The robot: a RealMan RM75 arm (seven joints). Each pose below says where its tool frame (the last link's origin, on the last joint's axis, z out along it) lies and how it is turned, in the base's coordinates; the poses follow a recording.
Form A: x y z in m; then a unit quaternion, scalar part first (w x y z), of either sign.
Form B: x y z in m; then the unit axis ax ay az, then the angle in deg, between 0 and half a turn. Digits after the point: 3 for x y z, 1 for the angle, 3 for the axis.
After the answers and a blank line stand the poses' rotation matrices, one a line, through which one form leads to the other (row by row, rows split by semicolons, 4 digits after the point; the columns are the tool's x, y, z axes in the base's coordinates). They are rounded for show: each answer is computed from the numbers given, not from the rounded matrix.
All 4 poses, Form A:
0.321 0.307 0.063 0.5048 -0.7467 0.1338 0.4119
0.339 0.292 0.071 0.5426 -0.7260 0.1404 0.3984
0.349 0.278 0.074 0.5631 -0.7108 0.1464 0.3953
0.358 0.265 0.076 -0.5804 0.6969 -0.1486 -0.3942
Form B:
0.321 0.307 0.063 -0.865 0.155 0.477 119.4
0.339 0.292 0.071 -0.864 0.167 0.474 114.3
0.349 0.278 0.074 -0.860 0.177 0.478 111.5
0.358 0.265 0.076 -0.856 0.182 0.484 109.0

0.6249 -0.6157 -0.4801; 0.2160 -0.4545 0.8641; -0.7503 -0.6437 -0.1510
0.6431 -0.6363 -0.4261; 0.2285 -0.3717 0.8998; -0.7309 -0.6760 -0.0937
0.6446 -0.6533 -0.3971; 0.2371 -0.3230 0.9162; -0.7268 -0.6848 -0.0533
0.6451 -0.6647 -0.3769; 0.2505 -0.2821 0.9261; -0.7219 -0.6918 -0.0155

